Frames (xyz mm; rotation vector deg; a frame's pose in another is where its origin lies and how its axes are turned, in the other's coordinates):
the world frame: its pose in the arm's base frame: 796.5 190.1 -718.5 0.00 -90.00 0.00
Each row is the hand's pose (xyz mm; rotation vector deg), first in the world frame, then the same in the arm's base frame.
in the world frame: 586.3 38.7 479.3 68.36 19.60 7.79
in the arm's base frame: 317.2 228.8 -132.2 44.89 -59.07 56.44
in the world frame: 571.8 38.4 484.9 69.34 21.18 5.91
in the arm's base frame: 311.6 228.5 -146.7 46.82 -57.27 55.55
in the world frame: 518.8 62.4 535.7 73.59 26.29 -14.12
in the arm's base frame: 260.8 252.5 -199.7 63.84 -50.47 43.28
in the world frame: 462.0 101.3 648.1 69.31 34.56 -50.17
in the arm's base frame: 148.4 291.4 -256.5 84.88 -38.45 13.60
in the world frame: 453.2 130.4 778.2 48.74 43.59 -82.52
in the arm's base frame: 18.3 320.5 -265.3 90.78 -25.44 -23.36
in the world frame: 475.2 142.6 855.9 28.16 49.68 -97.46
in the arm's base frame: -59.4 332.7 -243.3 85.34 -17.08 -47.08
